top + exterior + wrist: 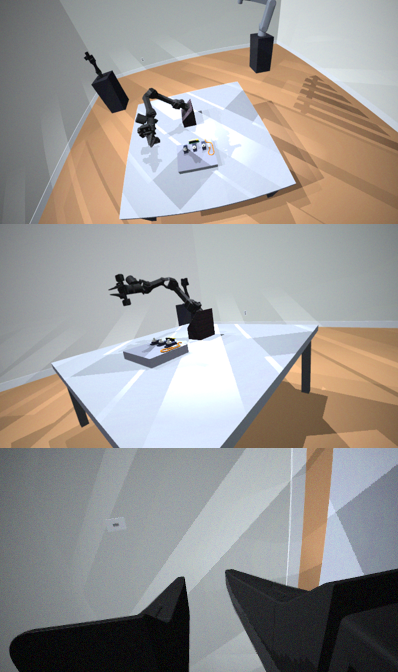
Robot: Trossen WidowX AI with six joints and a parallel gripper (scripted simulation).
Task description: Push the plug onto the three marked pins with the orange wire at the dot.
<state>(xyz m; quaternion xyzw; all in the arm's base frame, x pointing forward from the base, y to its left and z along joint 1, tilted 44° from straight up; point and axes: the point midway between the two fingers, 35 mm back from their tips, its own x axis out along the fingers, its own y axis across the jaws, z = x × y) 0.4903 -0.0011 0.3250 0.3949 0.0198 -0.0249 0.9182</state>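
Now: the grey printed holder 37 cm below my gripper tip, 22 cm to the left of it and 4 cm behind it.
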